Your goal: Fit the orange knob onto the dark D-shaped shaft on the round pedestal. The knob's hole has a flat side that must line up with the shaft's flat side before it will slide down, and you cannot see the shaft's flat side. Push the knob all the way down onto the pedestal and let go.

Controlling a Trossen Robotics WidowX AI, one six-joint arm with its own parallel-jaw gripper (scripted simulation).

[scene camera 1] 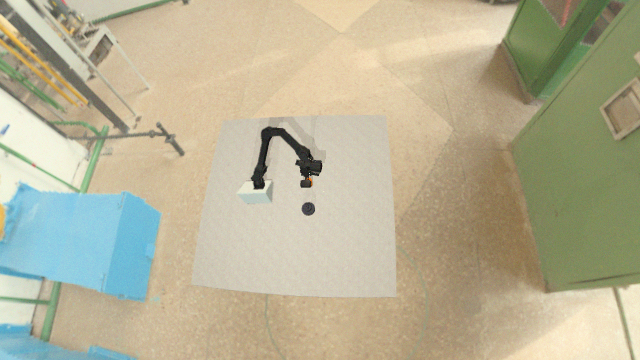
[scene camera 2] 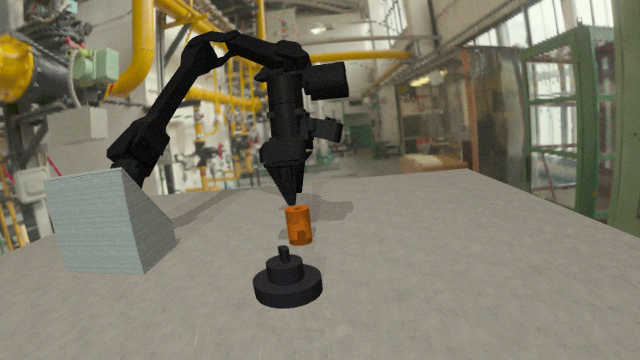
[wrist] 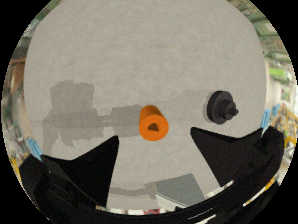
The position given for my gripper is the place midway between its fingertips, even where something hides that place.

Note:
My gripper [scene camera 2: 295, 198] is open and holds nothing. I also see an orange knob [scene camera 2: 297, 217] and a dark round pedestal [scene camera 2: 286, 282].
The orange knob is seen too in the wrist view [wrist: 153, 126]. My gripper also shows in the wrist view [wrist: 155, 135]. The dark round pedestal shows as well in the wrist view [wrist: 220, 108].

